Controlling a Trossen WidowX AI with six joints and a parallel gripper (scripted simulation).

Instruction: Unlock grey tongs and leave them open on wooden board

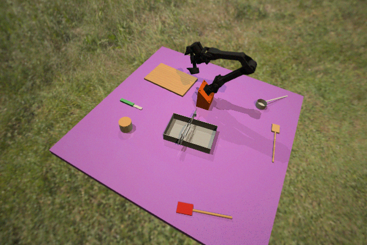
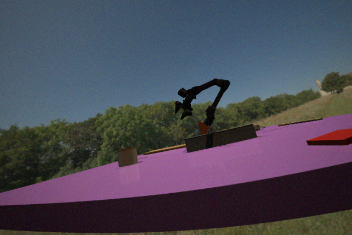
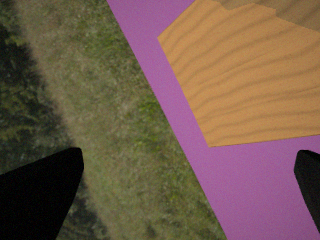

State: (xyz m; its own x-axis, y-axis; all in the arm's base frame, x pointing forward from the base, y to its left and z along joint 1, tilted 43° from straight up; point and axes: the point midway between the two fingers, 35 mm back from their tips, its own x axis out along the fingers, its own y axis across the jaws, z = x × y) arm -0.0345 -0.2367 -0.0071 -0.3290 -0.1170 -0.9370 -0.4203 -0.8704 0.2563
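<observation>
My gripper tip is now 38 cm short of the grey roasting tin, 23 cm to the right of it and 22 cm above it. Round my gripper tip: cork-lidded jar 53 cm ahead, 21 cm below, 16 cm to the right; then green-handled knife 34 cm ahead, 24 cm to the right, 24 cm below; then wooden board 24 cm below, 14 cm to the right, 4 cm behind.
</observation>
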